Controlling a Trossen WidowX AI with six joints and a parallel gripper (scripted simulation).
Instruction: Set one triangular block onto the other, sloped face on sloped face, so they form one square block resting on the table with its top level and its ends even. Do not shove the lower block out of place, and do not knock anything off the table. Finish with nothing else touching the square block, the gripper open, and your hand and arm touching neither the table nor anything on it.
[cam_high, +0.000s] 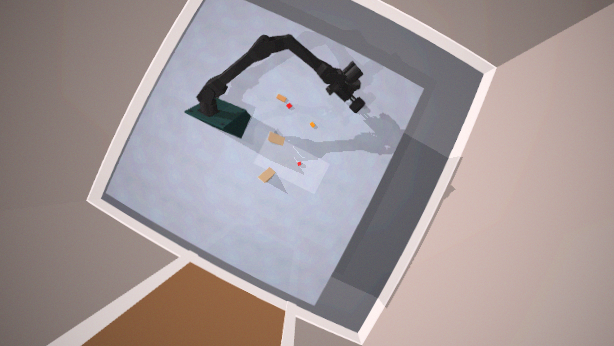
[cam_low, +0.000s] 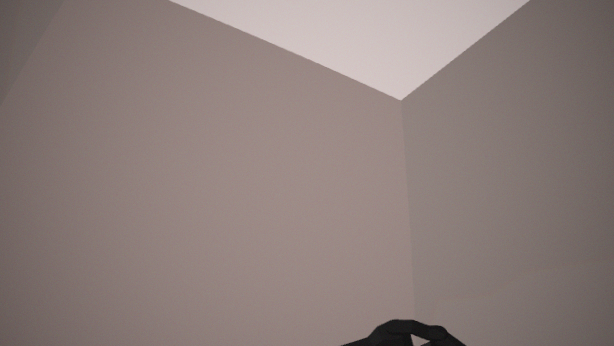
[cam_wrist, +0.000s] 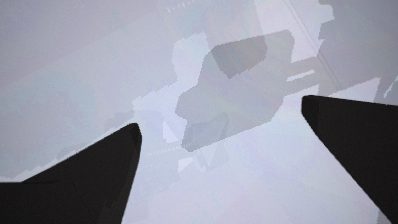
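The wooden triangular block lies 540 mm to the right of my gripper tip, 200 mm behind it and 20 mm below it. Round my gripper tip: small orange marker 200 mm to the right, 120 mm behind, 30 mm below.
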